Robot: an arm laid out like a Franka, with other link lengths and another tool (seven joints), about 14 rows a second.
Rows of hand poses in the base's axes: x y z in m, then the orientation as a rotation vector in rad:
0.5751 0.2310 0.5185 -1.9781 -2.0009 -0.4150
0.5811 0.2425 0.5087 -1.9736 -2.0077 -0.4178
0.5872 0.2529 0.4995 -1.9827 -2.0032 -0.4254
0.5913 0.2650 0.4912 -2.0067 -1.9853 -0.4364
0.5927 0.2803 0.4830 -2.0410 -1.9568 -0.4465
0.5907 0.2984 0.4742 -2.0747 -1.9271 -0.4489
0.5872 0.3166 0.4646 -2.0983 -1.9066 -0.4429
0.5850 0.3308 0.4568 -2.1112 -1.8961 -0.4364
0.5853 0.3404 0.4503 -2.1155 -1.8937 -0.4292
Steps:
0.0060 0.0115 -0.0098 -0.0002 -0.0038 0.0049
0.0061 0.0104 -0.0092 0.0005 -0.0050 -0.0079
0.0041 0.0121 -0.0083 0.0010 -0.0047 -0.0220
0.0014 0.0153 -0.0082 0.0005 -0.0023 -0.0319
-0.0020 0.0181 -0.0088 -0.0018 0.0025 -0.0311
-0.0035 0.0182 -0.0096 -0.0045 0.0059 -0.0208
-0.0022 0.0142 -0.0078 -0.0041 0.0047 -0.0107
0.0003 0.0096 -0.0065 -0.0037 0.0040 -0.0025

